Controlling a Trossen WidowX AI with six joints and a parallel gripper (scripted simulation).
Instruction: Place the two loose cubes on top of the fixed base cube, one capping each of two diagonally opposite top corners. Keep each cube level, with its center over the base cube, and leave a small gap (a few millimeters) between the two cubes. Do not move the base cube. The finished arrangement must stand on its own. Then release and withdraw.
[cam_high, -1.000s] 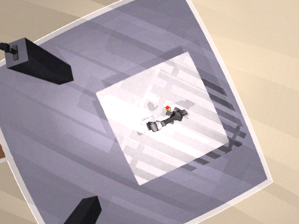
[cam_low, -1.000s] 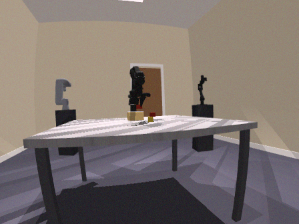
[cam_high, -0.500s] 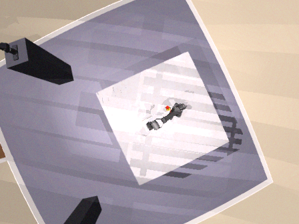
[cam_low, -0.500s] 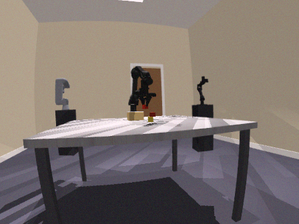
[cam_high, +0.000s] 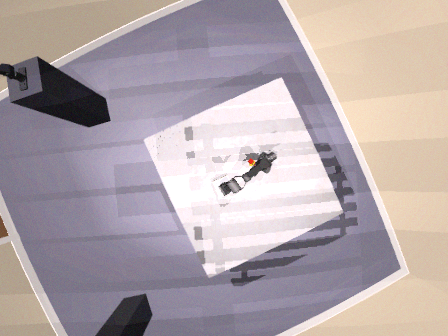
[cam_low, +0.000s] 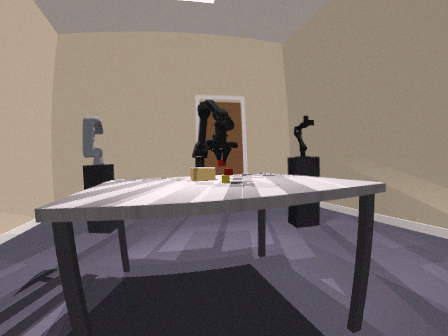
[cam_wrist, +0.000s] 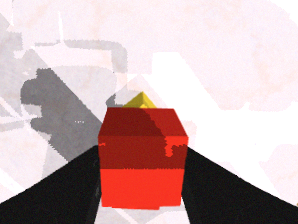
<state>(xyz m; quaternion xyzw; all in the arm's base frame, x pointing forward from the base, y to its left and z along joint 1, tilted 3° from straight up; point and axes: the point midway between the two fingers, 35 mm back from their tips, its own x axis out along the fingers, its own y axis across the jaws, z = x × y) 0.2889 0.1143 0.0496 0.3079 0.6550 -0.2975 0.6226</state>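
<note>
The yellow cube is 9 cm below my gripper tip, 2 cm to the left of it and 2 cm behind it.
</note>
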